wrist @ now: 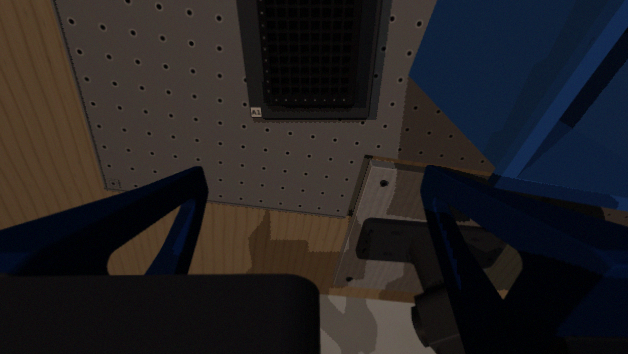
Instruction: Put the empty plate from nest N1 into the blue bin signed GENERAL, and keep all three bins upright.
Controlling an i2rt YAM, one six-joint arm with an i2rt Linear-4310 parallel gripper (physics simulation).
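Frame: origin at the arm's base, x back, y right, z up, level; metres.
Where they show: gripper, fingertip midpoint: (314,178); arm's base, link origin: (429,241).
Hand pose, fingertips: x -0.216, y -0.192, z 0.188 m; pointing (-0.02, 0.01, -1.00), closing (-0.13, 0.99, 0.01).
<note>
Things, the pixels of their top centre, and the offset from my fingertips. "spot": a spot on its surface instead. Level surfaces: height alone.
- black plate, top centre: (309,31) dx -0.032, dy -0.006, dz -0.165 m
- dark grey nest, surface spot: (254,65) spot: dx +0.004, dy -0.052, dz -0.179 m
- blue bin, surface spot: (475,65) spot: dx -0.037, dy +0.098, dz -0.087 m
- grey perforated board, surface height: dz -0.191 m
- wooden table, surface height: dz -0.204 m
A black plate (310,50) with a grid of wells sits in a dark grey nest (254,65) at the top centre of the wrist view. Their upper ends are cut off by the frame edge. A small A1 label is at the nest's lower left corner; no N1 mark is readable. My gripper (314,178) is open, with its blue fingers wide apart and no object between the tips. The tips show below the plate in the view, away from it. Part of a blue bin (475,65) shows at the upper right; its GENERAL sign does not show, and its tilt is hard to tell.
The nest is on a grey perforated board (170,115) over a wooden table (40,125). A metal base plate (380,200) with a dark arm base part (390,240) is at lower right, partly behind the right finger. A black rounded body (160,315) covers the lower left.
</note>
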